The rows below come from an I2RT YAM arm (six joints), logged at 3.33 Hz.
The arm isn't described. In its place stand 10 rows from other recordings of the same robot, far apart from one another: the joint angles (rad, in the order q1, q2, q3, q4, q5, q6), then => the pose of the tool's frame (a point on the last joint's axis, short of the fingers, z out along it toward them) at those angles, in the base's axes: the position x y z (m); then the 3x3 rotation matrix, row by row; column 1 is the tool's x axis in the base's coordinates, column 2 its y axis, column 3 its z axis.
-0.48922 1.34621 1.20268 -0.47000 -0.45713 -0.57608 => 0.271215 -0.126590 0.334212; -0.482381 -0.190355 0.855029; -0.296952 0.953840 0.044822; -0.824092 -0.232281 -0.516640
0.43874 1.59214 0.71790 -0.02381 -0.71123 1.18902 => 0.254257 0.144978 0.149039; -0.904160 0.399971 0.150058; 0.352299 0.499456 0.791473; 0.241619 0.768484 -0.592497
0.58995 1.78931 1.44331 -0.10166 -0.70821 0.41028 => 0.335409 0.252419 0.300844; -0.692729 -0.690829 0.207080; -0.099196 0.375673 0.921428; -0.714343 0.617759 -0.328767
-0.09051 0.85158 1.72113 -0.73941 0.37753 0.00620 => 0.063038 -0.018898 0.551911; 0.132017 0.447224 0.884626; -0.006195 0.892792 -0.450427; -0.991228 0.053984 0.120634
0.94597 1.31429 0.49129 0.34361 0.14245 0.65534 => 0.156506 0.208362 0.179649; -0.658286 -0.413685 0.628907; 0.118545 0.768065 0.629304; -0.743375 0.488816 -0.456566
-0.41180 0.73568 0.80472 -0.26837 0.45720 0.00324 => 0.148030 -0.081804 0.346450; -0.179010 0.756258 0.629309; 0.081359 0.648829 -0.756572; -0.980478 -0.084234 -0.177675
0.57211 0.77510 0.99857 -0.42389 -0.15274 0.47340 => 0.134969 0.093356 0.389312; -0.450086 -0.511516 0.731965; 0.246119 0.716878 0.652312; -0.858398 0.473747 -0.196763
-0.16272 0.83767 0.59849 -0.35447 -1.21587 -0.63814 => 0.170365 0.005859 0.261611; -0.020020 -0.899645 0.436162; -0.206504 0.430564 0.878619; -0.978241 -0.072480 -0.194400
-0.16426 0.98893 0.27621 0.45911 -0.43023 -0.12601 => 0.202162 -0.018458 0.192564; -0.214181 -0.278812 0.936157; -0.080281 0.960180 0.267599; -0.973489 -0.017841 -0.228036
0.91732 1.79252 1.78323 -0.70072 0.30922 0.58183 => 0.255087 0.315321 0.358419; -0.669615 -0.296874 0.680795; -0.013436 0.921330 0.388549; -0.742587 0.251031 -0.620925
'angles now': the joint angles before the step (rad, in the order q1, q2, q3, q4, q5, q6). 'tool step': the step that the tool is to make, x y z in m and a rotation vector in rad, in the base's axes. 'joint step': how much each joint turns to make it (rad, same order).
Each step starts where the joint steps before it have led.
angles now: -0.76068, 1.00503, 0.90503, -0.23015, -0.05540, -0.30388
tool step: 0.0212, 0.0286, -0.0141, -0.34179, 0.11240, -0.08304
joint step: 0.21010, -0.02949, -0.13543, 0.26152, 0.36853, -0.25770
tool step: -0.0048, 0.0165, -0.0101, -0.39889, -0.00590, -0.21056
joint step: 0.09767, -0.02605, -0.20920, 0.56454, 0.30513, -0.39290
